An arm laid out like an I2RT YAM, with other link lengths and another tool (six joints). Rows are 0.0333 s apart.
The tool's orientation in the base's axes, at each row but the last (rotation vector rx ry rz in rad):
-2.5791 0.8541 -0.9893
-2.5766 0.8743 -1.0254
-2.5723 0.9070 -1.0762
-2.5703 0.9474 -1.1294
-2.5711 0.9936 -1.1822
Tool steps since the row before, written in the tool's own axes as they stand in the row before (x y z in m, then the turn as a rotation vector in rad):
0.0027 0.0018 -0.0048 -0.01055 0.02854 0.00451
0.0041 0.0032 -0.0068 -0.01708 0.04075 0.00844
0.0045 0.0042 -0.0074 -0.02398 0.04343 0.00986
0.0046 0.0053 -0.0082 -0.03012 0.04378 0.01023
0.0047 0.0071 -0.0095 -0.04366 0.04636 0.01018
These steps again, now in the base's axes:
-0.0024 -0.0032 0.0042 -0.01565 -0.01628 -0.02088
-0.0037 -0.0050 0.0059 -0.02214 -0.02203 -0.03237
-0.0047 -0.0058 0.0061 -0.02614 -0.01997 -0.03842
-0.0061 -0.0063 0.0064 -0.02916 -0.01649 -0.04250
-0.0082 -0.0071 0.0067 -0.03691 -0.01006 -0.05192

